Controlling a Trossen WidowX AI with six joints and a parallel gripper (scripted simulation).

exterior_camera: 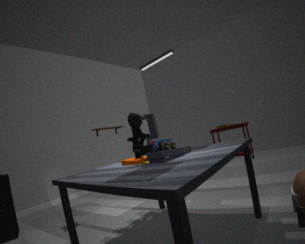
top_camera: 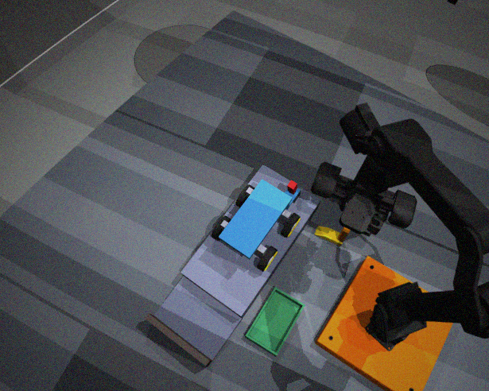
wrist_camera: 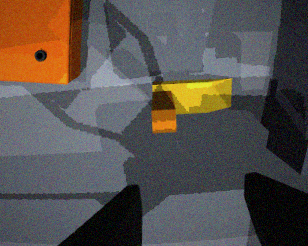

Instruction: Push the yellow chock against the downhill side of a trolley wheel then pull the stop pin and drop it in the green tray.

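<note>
The yellow chock is 110 mm below my gripper tip, 10 mm to the left of it and 10 mm ahead of it. Also, from my gripper tip: lilac ramp (160 mm to the left, 120 mm ahead, 80 mm below); blue trolley (150 mm to the left, 120 mm ahead, 20 mm below); red-headed stop pin (120 mm ahead, 50 mm to the left).
</note>
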